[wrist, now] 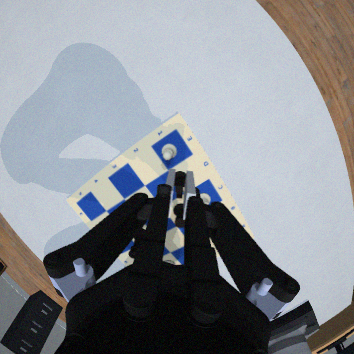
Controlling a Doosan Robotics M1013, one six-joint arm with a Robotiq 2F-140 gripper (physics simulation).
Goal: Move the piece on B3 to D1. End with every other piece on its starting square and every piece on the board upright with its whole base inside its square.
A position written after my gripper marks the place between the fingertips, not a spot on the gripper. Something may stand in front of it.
In view: my gripper [179, 179] and a chessboard [140, 168].
